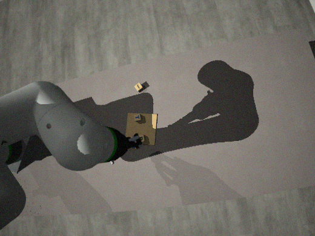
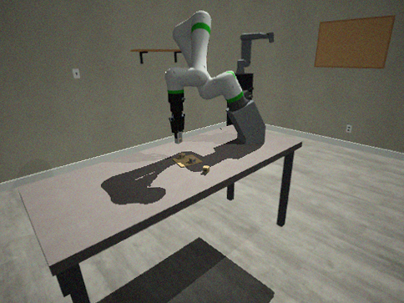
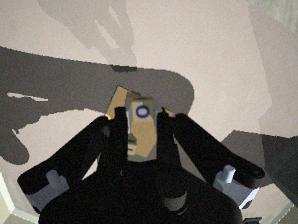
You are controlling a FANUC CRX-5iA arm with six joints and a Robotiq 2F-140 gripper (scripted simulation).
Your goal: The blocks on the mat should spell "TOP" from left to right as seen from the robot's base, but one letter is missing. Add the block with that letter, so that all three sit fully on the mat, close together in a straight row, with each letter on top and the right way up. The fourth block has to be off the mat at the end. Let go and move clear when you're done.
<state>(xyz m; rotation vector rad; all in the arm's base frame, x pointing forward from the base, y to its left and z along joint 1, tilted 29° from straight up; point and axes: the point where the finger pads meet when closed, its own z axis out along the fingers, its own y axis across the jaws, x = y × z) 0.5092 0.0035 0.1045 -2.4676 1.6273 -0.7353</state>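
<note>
Now: the mat 130 mm below my hand and 80 mm to the left of it. Also, from my hand: P block 110 mm below, 30 mm to the left; then O block 20 mm below.
</note>
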